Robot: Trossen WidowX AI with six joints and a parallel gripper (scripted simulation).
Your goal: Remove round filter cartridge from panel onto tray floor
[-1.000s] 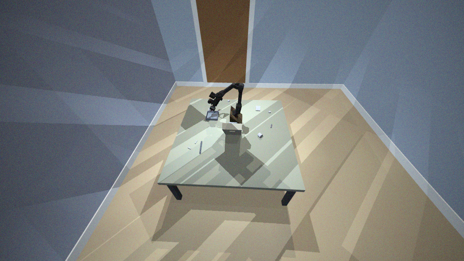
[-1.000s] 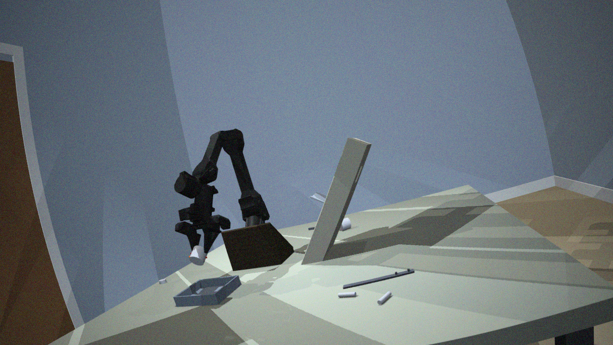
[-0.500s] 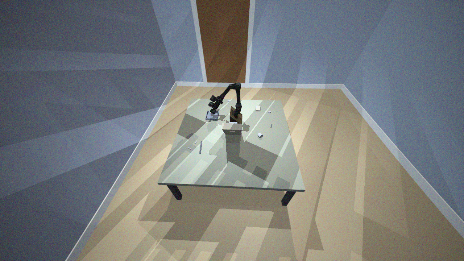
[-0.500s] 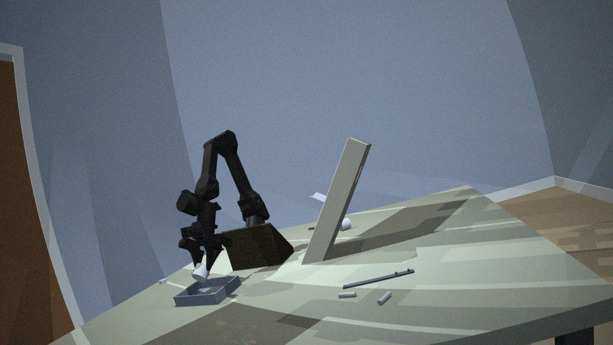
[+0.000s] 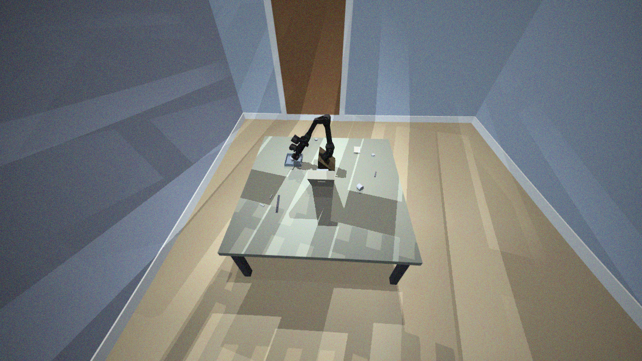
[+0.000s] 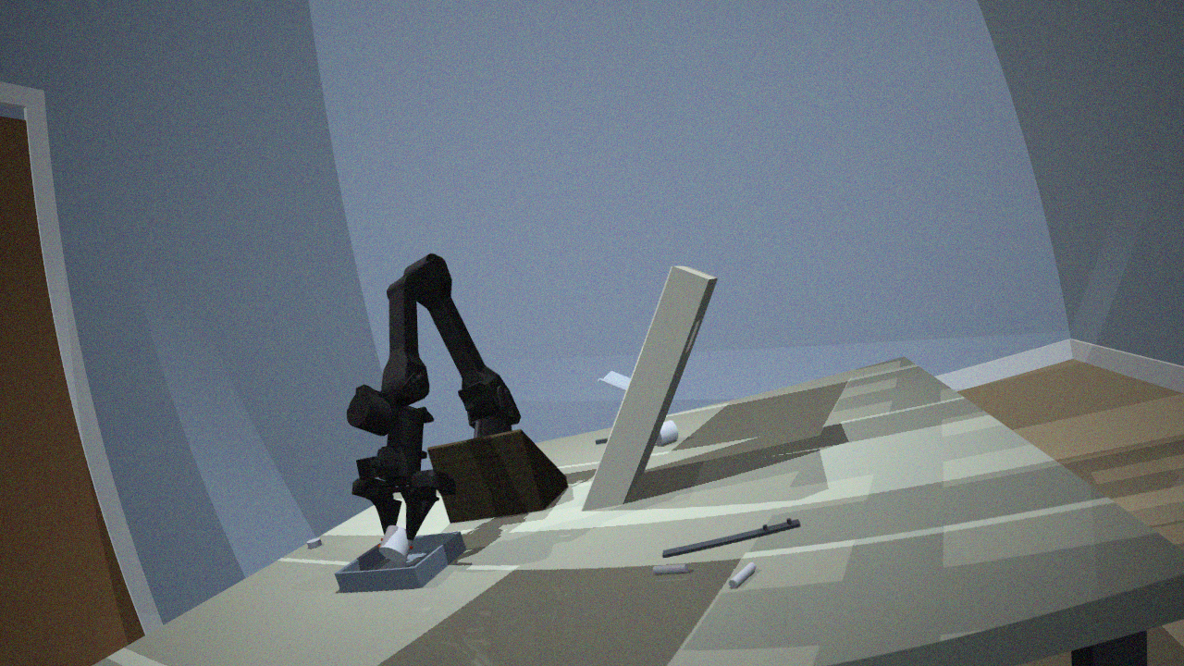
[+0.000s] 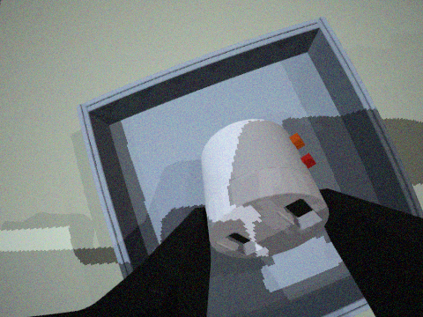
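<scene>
Now: the white round filter cartridge right at my gripper tip. Round my gripper tip: shallow grey tray: 40 mm below, 10 mm to the right; then pale service panel: 410 mm ahead, 230 mm to the left, 130 mm above.
</scene>
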